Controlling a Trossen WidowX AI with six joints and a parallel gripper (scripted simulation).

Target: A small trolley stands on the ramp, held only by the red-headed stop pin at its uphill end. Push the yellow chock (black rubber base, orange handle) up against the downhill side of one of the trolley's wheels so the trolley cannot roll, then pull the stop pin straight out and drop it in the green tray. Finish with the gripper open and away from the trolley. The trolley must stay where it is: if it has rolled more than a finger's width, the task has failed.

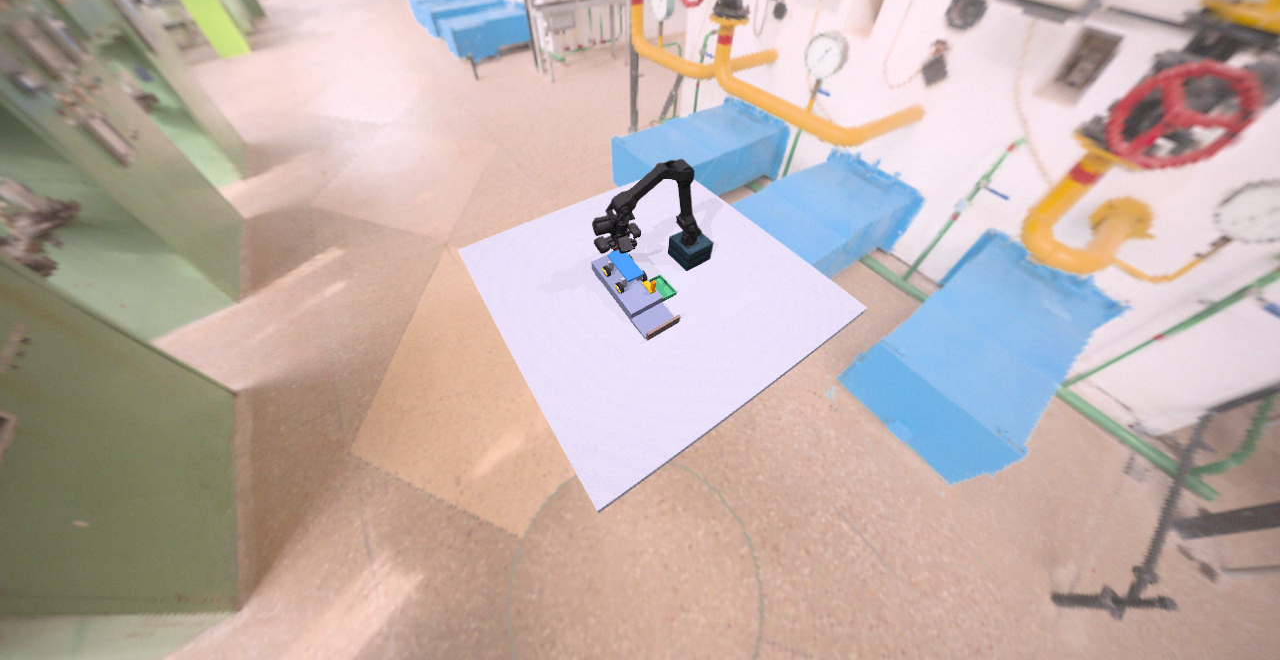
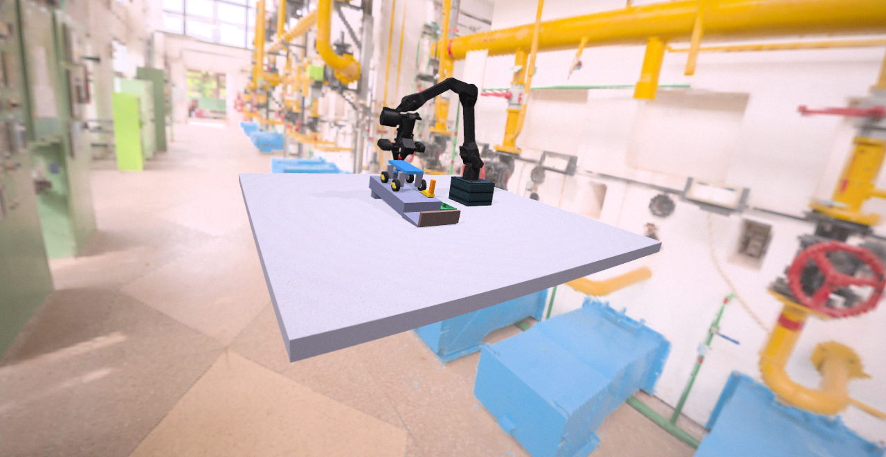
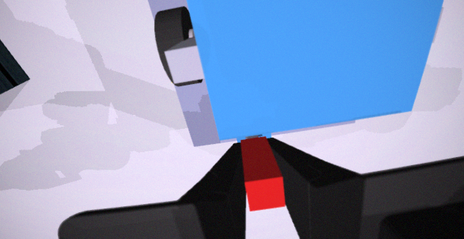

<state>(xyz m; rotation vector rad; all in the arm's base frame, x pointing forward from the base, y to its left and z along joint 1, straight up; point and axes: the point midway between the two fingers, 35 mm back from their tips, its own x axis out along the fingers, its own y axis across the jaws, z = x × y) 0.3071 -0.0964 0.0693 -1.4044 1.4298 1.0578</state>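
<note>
Now: the yellow chock 200 mm to the left of my gripper tip, 60 mm below it and 30 mm behind it. Also, from my gripper tip: grey ramp 110 mm to the left, 90 mm below, 20 mm ahead; blue-decked trolley 100 mm to the left, 30 mm below, 20 mm ahead; red-headed stop pin right at my gripper tip.
</note>
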